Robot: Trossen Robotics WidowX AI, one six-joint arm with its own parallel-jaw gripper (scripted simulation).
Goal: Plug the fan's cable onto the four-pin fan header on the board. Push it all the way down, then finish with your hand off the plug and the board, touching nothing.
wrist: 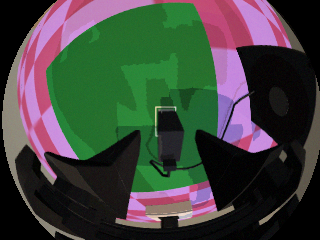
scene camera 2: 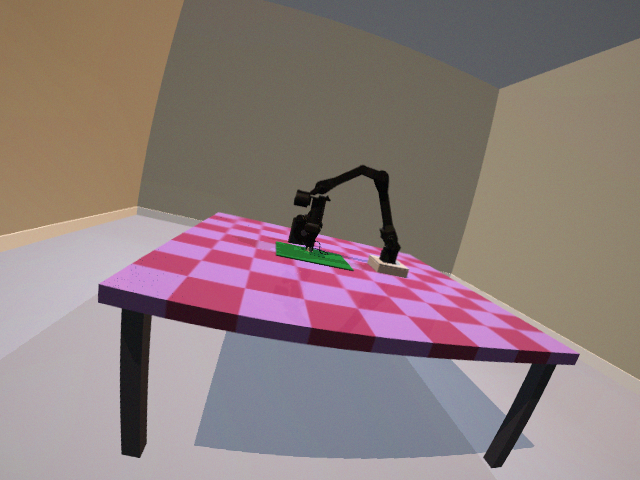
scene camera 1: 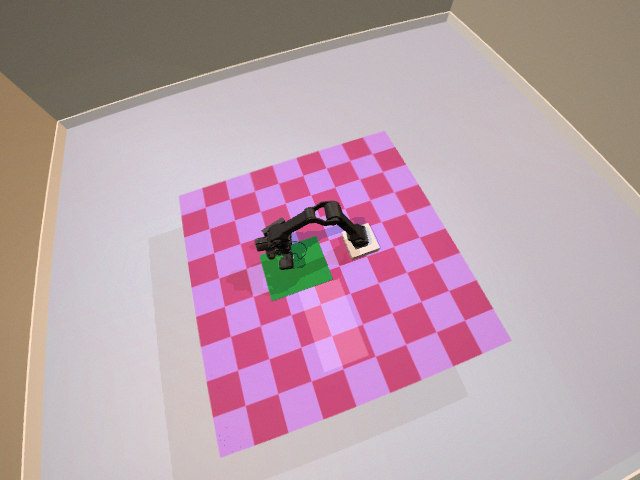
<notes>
In view: the gripper (wrist: 168, 134), a dark plug (wrist: 171, 134) and a green board (scene camera 1: 311, 270).
The green board shows as well in the wrist view (wrist: 106, 83) and in scene camera 2 (scene camera 2: 285, 250).
</notes>
